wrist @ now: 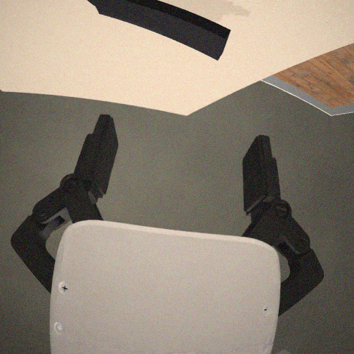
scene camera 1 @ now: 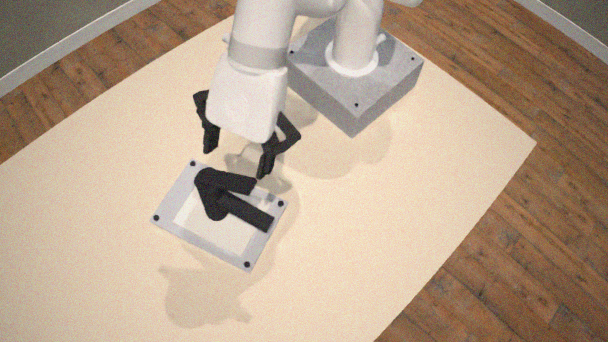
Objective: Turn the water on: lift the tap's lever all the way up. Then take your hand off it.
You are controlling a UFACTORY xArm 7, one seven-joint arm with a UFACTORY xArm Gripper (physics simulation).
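Places are measured from the arm's base along level axes (x up, y ahead, z left), in centimetres.
Pixels of known places: gripper, fingertip midpoint: [scene camera 1: 235,162]; arm's base, link origin: [scene camera 1: 351,57].
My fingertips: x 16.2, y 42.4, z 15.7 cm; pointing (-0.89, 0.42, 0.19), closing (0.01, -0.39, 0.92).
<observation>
For each thing: its top centre in the pictures, then the offset to it from my fingertips. "pt": a spot on its surface instead. Level surfaces: height alone.
- black tap, surface spot: [scene camera 1: 216,207] pt dx -18.4, dy +3.4, dz -4.7 cm
- grey-rimmed plate, surface spot: [scene camera 1: 167,202] pt dx -25.1, dy +9.9, dz -15.4 cm
- lower spout, top centre: [scene camera 1: 243,206] dx -16.0, dy -0.2, dz -0.6 cm
- pale table top, surface height: dx -25.9 cm
The black tap [scene camera 1: 216,207] stands on a grey-rimmed plate [scene camera 1: 167,202]. Its lever [scene camera 1: 230,182] runs from the top of the body to the right, above and apart from the lower spout [scene camera 1: 250,213]; its exact tilt is hard to judge from this view. In the wrist view a black bar of the tap [wrist: 167,25], seemingly the lever, crosses the top edge, beyond the fingertips. My gripper [scene camera 1: 235,163] [wrist: 183,136] is open and empty, on the robot-base side of the tap. One fingertip appears close to the lever's free end; whether they touch cannot be told.
The grey base block [scene camera 1: 355,95] of the arm stands at the back right of the pale table top [scene camera 1: 400,200]. Wooden floor [scene camera 1: 540,220] [wrist: 325,75] lies beyond the table's edge. The plate has dark bolts at its corners.
</observation>
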